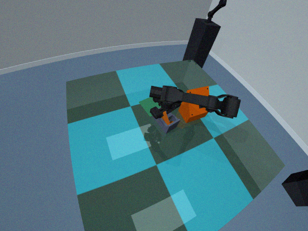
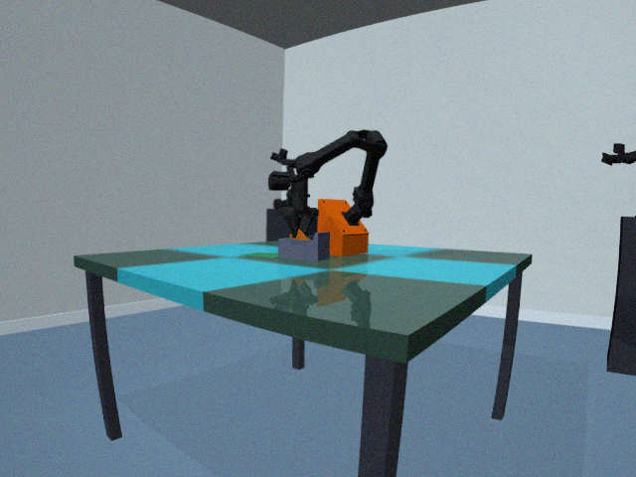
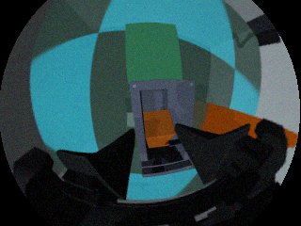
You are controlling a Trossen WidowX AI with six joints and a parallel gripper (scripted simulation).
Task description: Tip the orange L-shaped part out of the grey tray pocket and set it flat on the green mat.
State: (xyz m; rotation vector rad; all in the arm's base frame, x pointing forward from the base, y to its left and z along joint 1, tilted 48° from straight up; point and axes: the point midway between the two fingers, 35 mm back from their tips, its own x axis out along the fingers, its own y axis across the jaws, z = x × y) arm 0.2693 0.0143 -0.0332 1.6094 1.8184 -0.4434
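Now: gripper tip 3 cm past the orange L-shaped part, 3 cm to the right of it and 3 cm above it. Round my gripper tip: green mat: 2 cm ahead, 14 cm to the right, 8 cm below.
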